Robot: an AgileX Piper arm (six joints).
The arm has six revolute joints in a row. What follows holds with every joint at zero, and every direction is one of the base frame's.
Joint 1 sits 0.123 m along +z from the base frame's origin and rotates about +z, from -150 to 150 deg.
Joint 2 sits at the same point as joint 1 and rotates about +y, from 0 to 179.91 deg.
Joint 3 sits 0.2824 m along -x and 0.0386 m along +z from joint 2 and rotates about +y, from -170 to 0 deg.
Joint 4 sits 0.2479 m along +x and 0.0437 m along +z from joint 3 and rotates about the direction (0.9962, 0, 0.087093), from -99.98 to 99.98 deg.
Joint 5 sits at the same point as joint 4 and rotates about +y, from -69.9 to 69.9 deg.
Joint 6 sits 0.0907 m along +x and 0.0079 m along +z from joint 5 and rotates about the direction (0.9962, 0, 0.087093), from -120 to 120 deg.
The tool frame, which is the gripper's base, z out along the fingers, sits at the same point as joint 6; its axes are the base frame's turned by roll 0, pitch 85.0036 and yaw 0 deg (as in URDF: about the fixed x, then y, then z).
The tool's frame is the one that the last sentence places.
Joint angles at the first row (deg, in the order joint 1, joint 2, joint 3, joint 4, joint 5, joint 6):
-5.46 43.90 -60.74 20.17 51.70 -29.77
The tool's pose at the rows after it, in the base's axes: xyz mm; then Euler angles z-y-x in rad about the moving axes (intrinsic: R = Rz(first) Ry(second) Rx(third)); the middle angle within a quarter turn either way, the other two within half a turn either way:
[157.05 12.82 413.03 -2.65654 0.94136 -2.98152]
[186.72 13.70 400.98 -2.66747 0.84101 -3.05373]
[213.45 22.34 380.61 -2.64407 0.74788 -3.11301]
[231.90 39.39 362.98 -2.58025 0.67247 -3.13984]
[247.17 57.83 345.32 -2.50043 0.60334 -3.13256]
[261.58 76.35 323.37 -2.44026 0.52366 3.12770]
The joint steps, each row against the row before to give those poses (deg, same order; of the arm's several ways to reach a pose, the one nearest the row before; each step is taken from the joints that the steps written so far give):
0.00 7.62 -3.66 1.02 5.62 -1.86
0.78 6.69 -1.89 0.44 2.06 -1.56
2.90 6.00 -0.14 0.00 0.32 -1.08
4.69 4.75 -0.24 -1.06 -0.14 -0.15
4.74 4.36 -0.23 -2.29 -0.93 0.11
3.78 4.99 -0.24 -1.04 -0.11 -0.40

